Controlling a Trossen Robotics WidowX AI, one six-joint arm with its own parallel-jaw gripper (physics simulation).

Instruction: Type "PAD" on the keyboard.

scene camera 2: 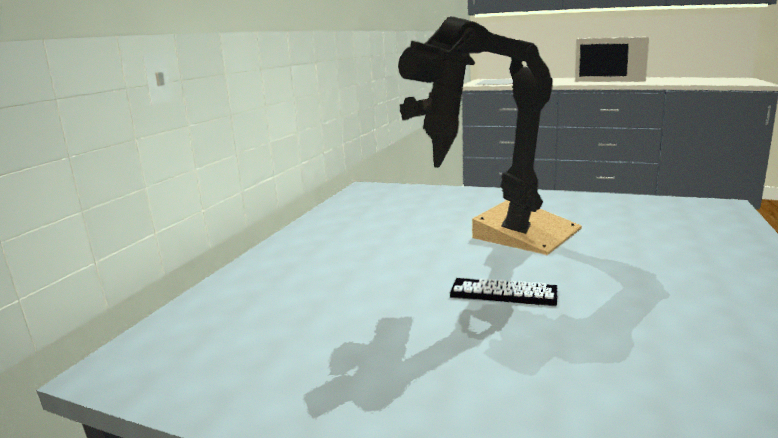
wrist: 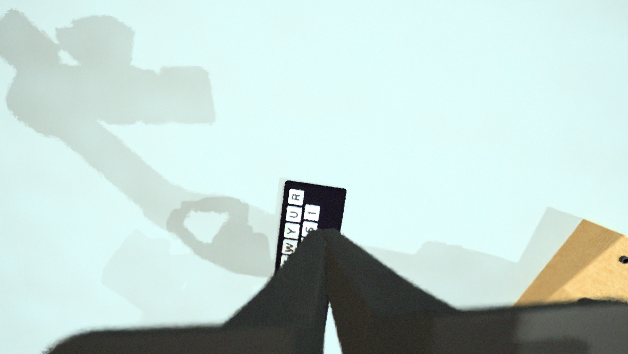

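Seen in the pictures: gripper, fingertip midpoint: (scene camera 2: 436, 167) (wrist: 322, 241); arm's base at its link origin: (scene camera 2: 516, 225).
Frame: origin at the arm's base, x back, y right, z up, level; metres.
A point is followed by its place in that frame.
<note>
A black keyboard (scene camera 2: 503, 299) {x -0.350, y -0.046, z -0.026 m} (wrist: 330, 205) {x -0.307, y 0.047, z -0.021 m} with white keys lies flat on the table, in front of the arm's base. In the wrist view its end shows above the fingers, with keys R, U, Y, W and I readable and an S partly covered; the rest of it, including any P, A and D keys, is hidden behind the fingers. In the scene view the letters are too small to read. My gripper (scene camera 2: 437, 164) {x -0.314, y 0.097, z 0.220 m} (wrist: 322, 241) {x -0.314, y 0.097, z 0.220 m} is shut and empty, pointing down, high above the table and apart from the keyboard.
The arm stands on a wooden wedge base (scene camera 2: 489, 231) {x -0.049, y 0.057, z -0.005 m} (wrist: 560, 270) {x -0.051, y 0.048, z -0.012 m} behind the keyboard on the pale blue table (scene camera 2: 217, 326) {x -0.614, y 0.439, z -0.033 m}. A tiled wall (scene camera 2: 163, 163) runs along the left. Grey cabinets and a microwave (scene camera 2: 638, 59) are in the background. The arm's shadow falls across the table and keyboard.
</note>
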